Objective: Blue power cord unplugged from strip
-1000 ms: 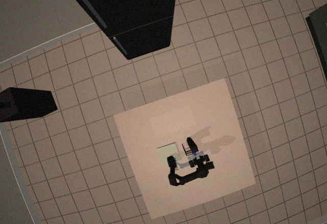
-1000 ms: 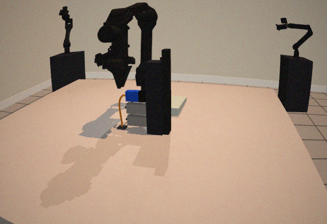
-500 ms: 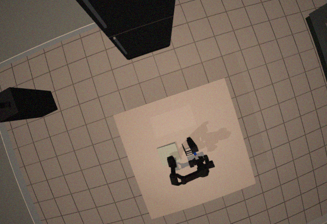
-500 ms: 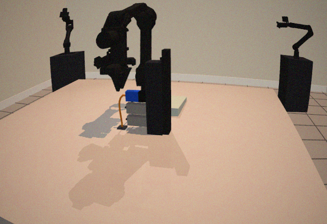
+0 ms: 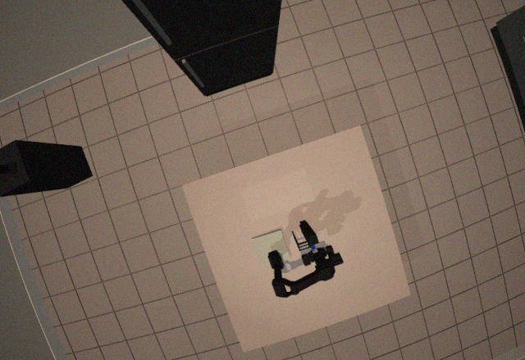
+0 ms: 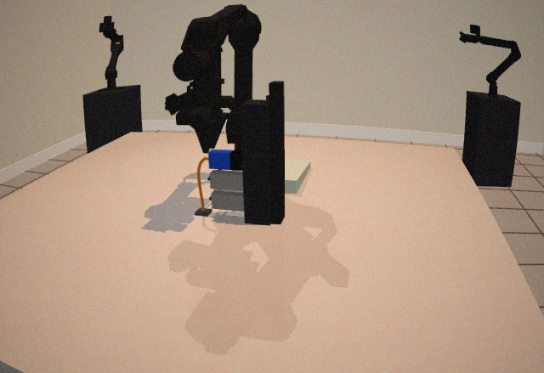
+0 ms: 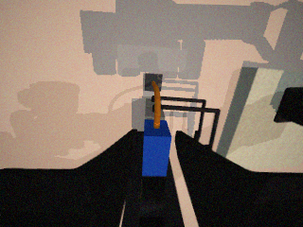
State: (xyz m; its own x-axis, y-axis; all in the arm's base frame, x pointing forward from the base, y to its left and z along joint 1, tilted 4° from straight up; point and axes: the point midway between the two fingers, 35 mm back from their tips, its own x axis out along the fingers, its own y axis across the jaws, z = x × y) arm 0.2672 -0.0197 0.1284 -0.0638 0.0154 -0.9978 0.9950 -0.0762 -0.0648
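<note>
My gripper tip is now 4 cm to the right of the blue plug and 1 cm above it. From my gripper tip the other things lie so: black power strip 1 cm ahead, 11 cm to the left, 2 cm below.
</note>
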